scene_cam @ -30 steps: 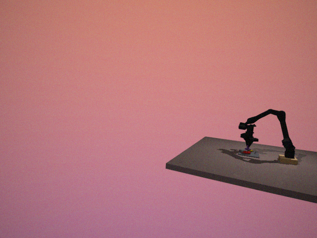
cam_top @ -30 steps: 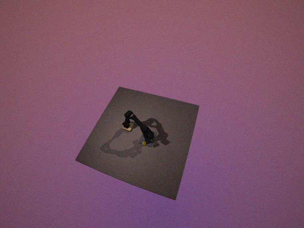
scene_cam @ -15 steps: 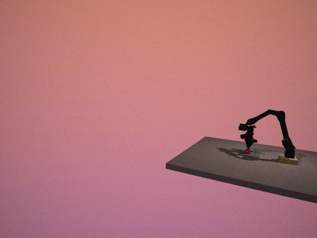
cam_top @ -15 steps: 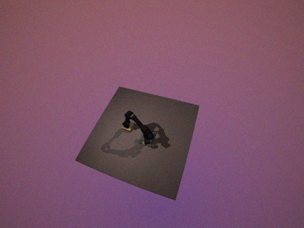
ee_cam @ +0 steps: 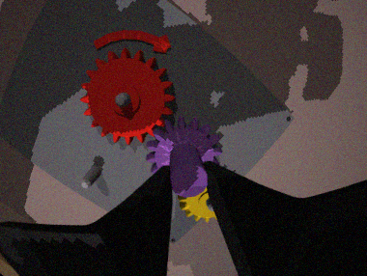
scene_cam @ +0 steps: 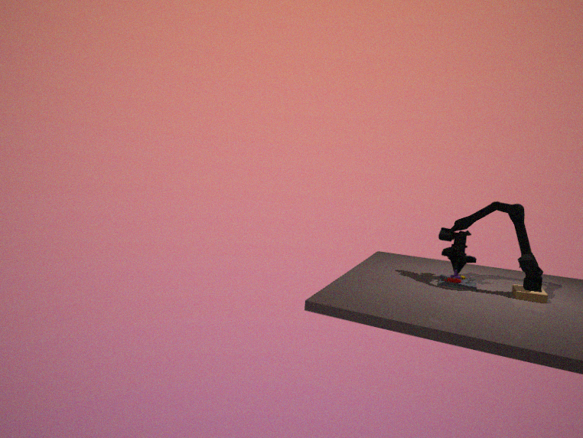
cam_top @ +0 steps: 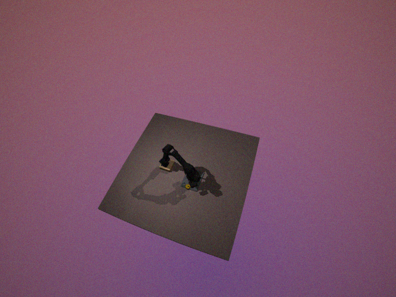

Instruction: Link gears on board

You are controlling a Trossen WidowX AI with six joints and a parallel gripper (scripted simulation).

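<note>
The purple gear lies 10 mm below my gripper tip. Round my gripper tip: red arrow 30 mm ahead, 80 mm to the left, 40 mm below; red gear 50 mm to the left, 30 mm below; yellow gear 20 mm behind, 50 mm to the right, 30 mm below.
</note>
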